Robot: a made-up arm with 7 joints. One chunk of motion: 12 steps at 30 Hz.
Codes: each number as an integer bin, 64 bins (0 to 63) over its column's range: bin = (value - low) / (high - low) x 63, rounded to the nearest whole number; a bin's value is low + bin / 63 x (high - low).
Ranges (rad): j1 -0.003..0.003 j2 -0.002..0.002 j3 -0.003..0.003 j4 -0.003..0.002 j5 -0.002..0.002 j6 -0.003..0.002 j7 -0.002..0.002
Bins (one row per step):
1: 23 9 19 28 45 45 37
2: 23 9 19 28 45 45 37
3: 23 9 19 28 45 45 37
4: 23 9 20 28 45 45 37
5: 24 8 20 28 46 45 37
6: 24 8 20 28 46 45 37
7: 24 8 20 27 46 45 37
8: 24 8 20 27 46 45 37
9: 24 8 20 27 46 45 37
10: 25 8 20 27 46 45 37
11: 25 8 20 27 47 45 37
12: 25 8 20 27 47 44 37
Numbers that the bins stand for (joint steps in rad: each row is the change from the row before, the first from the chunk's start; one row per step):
1: -0.00081 -0.00143 -0.00119 -0.00078 0.00086 0.00057 0.00035
2: -0.00081 -0.00143 -0.00119 -0.00078 0.00086 0.00057 0.00035
3: -0.00081 -0.00143 -0.00119 -0.00078 0.00086 0.00057 0.00035
4: -0.00081 -0.00143 -0.00110 -0.00078 0.00086 0.00057 0.00035
5: -0.00071 -0.00149 -0.00110 -0.00078 0.00092 0.00057 0.00035
6: -0.00071 -0.00149 -0.00110 -0.00078 0.00092 0.00057 0.00035
7: -0.00071 -0.00149 -0.00110 -0.00086 0.00092 0.00057 0.00035
8: -0.00071 -0.00149 -0.00110 -0.00086 0.00092 0.00057 0.00035
9: -0.00071 -0.00149 -0.00110 -0.00086 0.00092 0.00057 0.00035
10: -0.00062 -0.00149 -0.00110 -0.00086 0.00092 0.00057 0.00035
11: -0.00062 -0.00149 -0.00110 -0.00086 0.00098 0.00057 0.00035
12: -0.00062 -0.00149 -0.00110 -0.00086 0.00098 0.00049 0.00035

